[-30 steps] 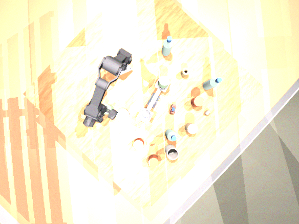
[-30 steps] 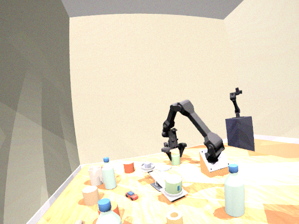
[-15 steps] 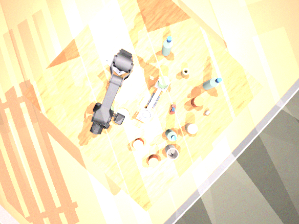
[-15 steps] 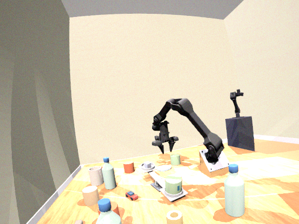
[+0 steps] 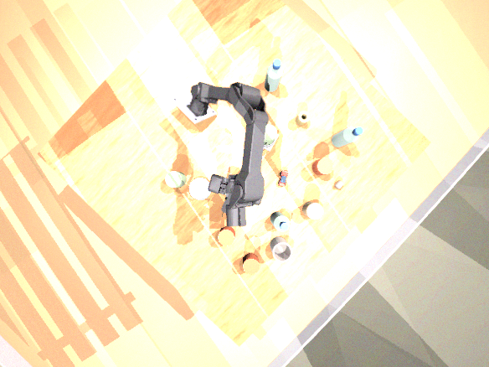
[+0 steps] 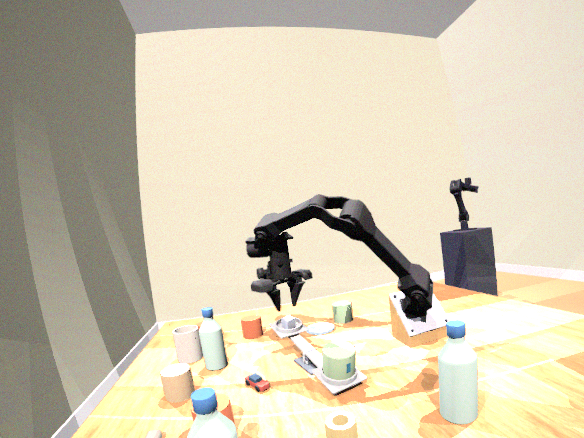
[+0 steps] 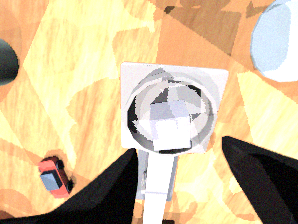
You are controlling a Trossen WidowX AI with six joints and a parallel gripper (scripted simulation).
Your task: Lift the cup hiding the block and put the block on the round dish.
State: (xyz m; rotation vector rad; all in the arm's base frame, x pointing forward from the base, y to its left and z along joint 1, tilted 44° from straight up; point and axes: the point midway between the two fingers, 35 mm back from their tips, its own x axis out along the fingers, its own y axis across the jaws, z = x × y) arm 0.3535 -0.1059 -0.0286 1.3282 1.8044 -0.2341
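Now: gripper tip 40 mm above the grey block. The rest, counted from my gripper tip: round dish 130 mm to the right, 130 mm below, 110 mm behind; tan cylinder 290 mm ahead, 160 mm to the left, 90 mm below; red toy car 180 mm to the left, 120 mm below, 110 mm ahead.
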